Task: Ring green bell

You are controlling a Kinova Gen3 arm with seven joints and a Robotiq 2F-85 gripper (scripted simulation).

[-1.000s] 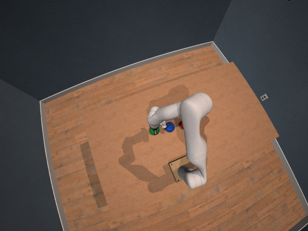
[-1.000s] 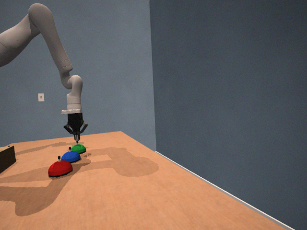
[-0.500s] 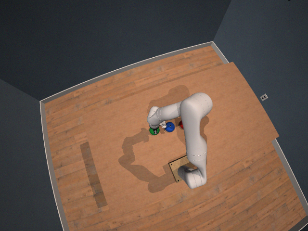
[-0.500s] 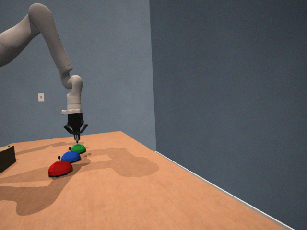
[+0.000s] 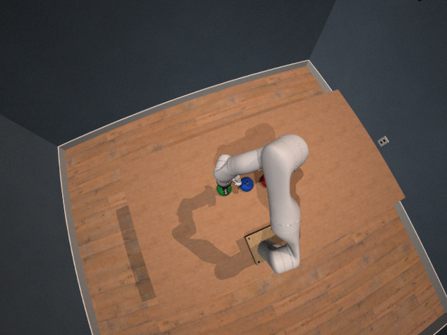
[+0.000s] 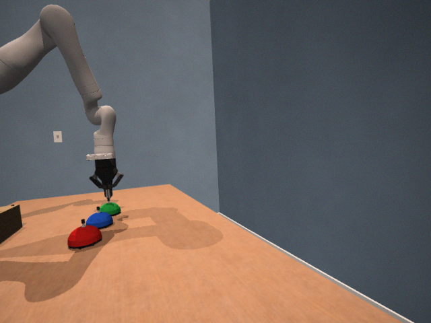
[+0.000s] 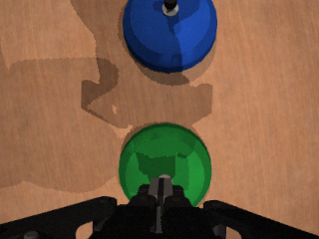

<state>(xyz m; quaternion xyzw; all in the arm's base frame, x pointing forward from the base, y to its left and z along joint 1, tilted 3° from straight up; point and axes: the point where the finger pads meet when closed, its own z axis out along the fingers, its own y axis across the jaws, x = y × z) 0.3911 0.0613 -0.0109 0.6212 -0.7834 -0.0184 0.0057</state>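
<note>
Now: hand 40 mm above the green bell. From my hand the other things lie so: red bell 250 mm to the right, 60 mm behind, 40 mm below; then blue bell 130 mm to the right, 40 mm below, 30 mm behind.
</note>
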